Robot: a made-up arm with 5 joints.
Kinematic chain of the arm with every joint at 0, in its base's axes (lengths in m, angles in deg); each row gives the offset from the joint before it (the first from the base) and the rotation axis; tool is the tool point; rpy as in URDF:
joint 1: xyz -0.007 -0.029 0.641 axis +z
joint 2: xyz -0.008 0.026 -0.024 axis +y
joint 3: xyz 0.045 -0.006 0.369 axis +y
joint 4: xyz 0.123 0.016 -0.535 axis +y
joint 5: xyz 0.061 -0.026 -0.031 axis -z
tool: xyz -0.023 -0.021 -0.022 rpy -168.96 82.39 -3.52
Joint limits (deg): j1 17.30..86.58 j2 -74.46..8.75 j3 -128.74..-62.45 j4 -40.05..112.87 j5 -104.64..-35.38
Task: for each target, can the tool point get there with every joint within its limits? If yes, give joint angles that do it. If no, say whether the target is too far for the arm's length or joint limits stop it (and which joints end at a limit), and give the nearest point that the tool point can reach.
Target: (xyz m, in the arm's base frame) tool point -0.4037 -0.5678 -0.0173
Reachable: no: joint limits stop it (at a limit: joint 2, joint 3, joint 4, joint 5) | nearest point -0.4587 -0.6425 1.1485 | short by 1.170 m
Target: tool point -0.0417 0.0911 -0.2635
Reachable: no: joint limits stop it (at a limit: joint 1, joint 2, joint 3, joint 4, joint 5) | nearest point 0.0355 0.5653 0.6553 | short by 1.037 m
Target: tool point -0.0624 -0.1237 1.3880
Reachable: yes | joints 53.64 -67.33 -73.18 4.53 -93.87
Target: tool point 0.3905 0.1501 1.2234
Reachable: yes | joints 26.43 -25.64 -69.45 -3.55 -78.92
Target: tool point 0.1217 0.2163 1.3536
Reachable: yes | joints 64.71 -39.95 -76.58 34.04 -93.71
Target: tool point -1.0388 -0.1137 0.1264
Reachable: no: too far | nearest point -0.7323 -0.2622 1.1485 | short by 1.077 m
